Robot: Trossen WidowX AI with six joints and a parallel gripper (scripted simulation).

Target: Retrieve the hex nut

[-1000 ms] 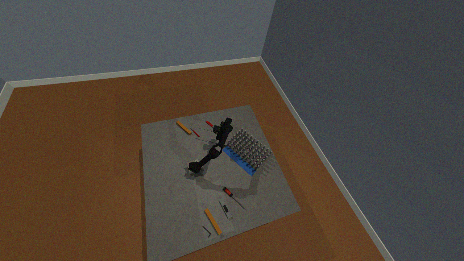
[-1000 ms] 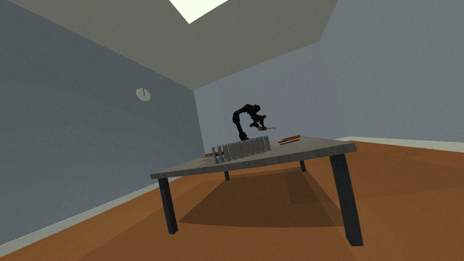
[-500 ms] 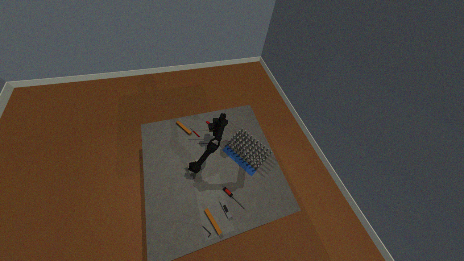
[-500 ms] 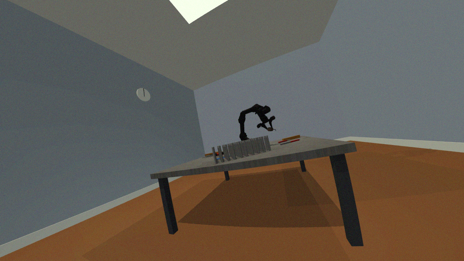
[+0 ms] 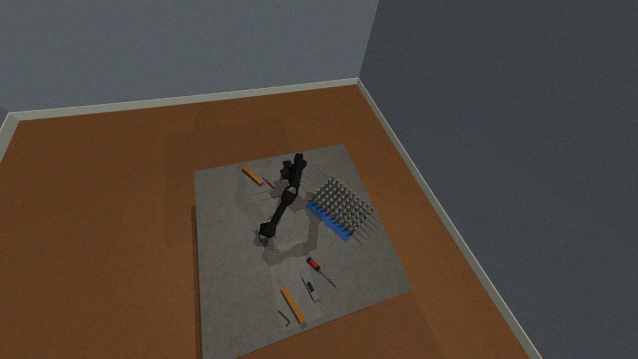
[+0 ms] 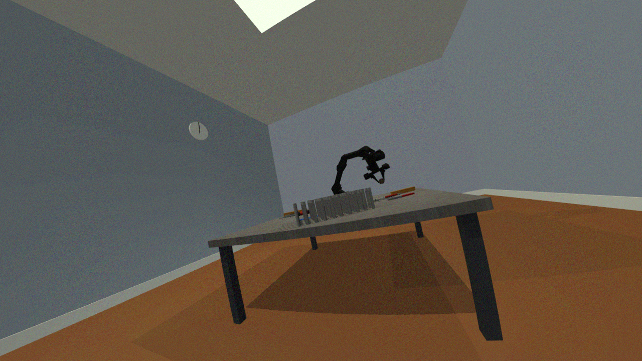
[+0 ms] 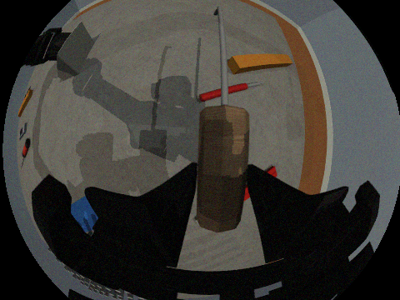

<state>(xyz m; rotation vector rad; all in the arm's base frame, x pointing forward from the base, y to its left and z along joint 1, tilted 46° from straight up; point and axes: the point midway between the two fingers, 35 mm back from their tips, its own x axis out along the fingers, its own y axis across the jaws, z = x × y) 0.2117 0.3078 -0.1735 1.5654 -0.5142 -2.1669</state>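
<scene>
My gripper tip is now 10 cm past the hook tool and 1 cm to the left of it. The rest, counted from my gripper tip: blue taped strip: 36 cm to the right, 25 cm ahead, 13 cm below; then dark flat tool: 77 cm to the right, 12 cm below, 1 cm ahead; then thin red tool: 15 cm behind, 12 cm below, 8 cm to the left.
</scene>
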